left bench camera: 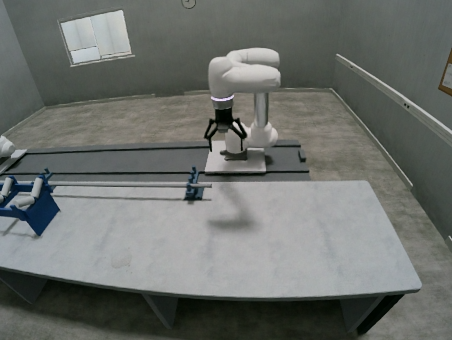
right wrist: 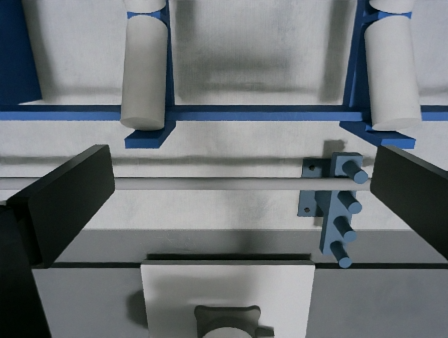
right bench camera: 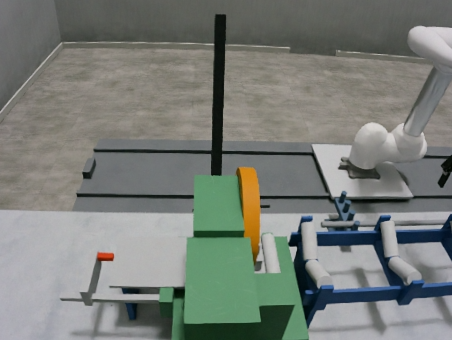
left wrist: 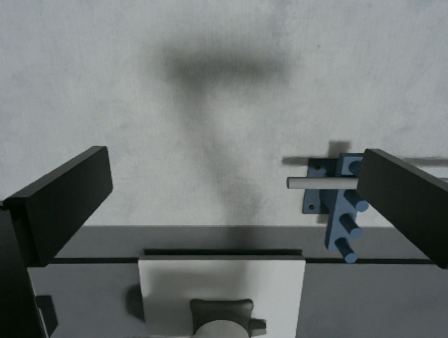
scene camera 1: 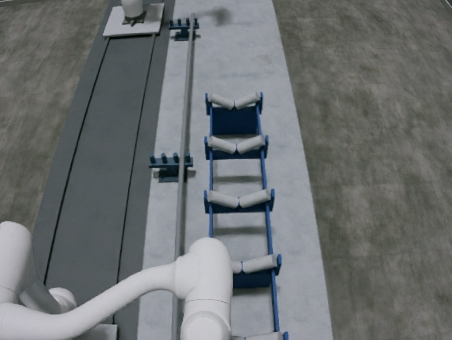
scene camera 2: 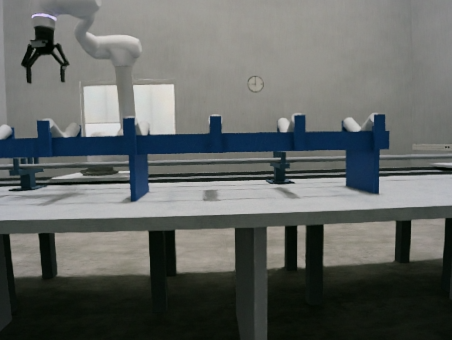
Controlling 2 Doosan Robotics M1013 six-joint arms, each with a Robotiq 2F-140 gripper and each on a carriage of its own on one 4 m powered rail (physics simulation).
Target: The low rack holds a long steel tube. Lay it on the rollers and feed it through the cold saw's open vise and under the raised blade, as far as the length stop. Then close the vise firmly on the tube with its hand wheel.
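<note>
A long grey tube [scene camera 1: 186, 100] [scene camera 2: 225, 161] [left bench camera: 125, 184] [right bench camera: 400, 223] [left wrist: 320, 183] [right wrist: 225, 183] lies on the low rack [scene camera 1: 170, 162] [left bench camera: 194, 185] [left wrist: 336, 225] [right wrist: 330, 225], beside the rollers [scene camera 1: 250, 145] [right bench camera: 309, 240] [right wrist: 145, 75]. My left gripper [left bench camera: 226, 146] [left wrist: 236, 168] is open and empty, high above the table near one tube end. My right gripper [scene camera 2: 46, 80] [right wrist: 242, 167] is open and empty, high above the tube. The green saw [right bench camera: 220, 280] has an orange guard [right bench camera: 250, 215] and a crank with a red handle [right bench camera: 105, 256]. Its jaws and blade are largely hidden.
The blue roller frame [scene camera 2: 250, 141] [right bench camera: 370, 295] stands on the table [scene camera 2: 175, 225] [left bench camera: 200, 250]. A tall black bar [right bench camera: 218, 95] rises behind the saw. The rail [scene camera 1: 95, 150] [right bench camera: 145, 172] runs along the table's far side in the right bench view.
</note>
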